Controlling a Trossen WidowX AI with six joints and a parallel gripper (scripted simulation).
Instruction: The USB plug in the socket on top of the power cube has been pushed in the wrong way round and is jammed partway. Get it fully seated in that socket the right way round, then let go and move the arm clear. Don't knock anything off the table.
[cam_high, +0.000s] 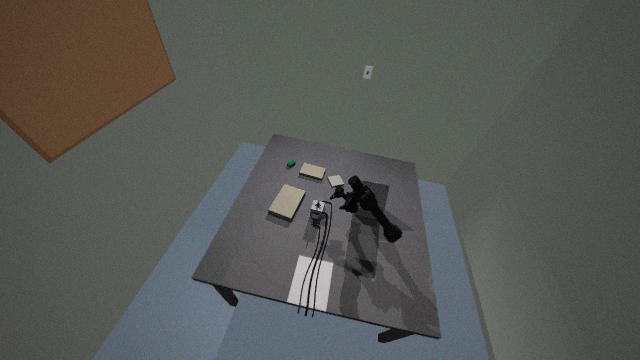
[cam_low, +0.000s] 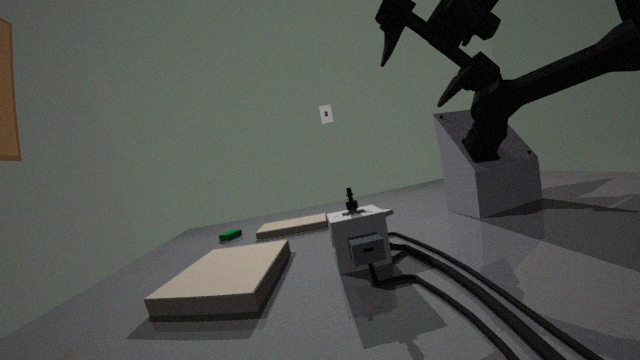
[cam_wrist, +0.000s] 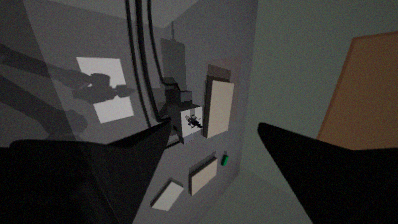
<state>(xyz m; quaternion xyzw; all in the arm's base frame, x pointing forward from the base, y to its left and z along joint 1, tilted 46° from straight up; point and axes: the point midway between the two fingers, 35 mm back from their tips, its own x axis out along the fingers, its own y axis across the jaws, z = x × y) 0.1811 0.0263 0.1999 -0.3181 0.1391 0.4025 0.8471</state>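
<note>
The black USB plug is 100 mm ahead of my gripper tip, 70 mm to the right of it and 140 mm below it. The rest, counted from my gripper tip: green block 400 mm ahead, 450 mm to the right, 230 mm below; tan slab 310 mm ahead, 90 mm to the right, 220 mm below.
</note>
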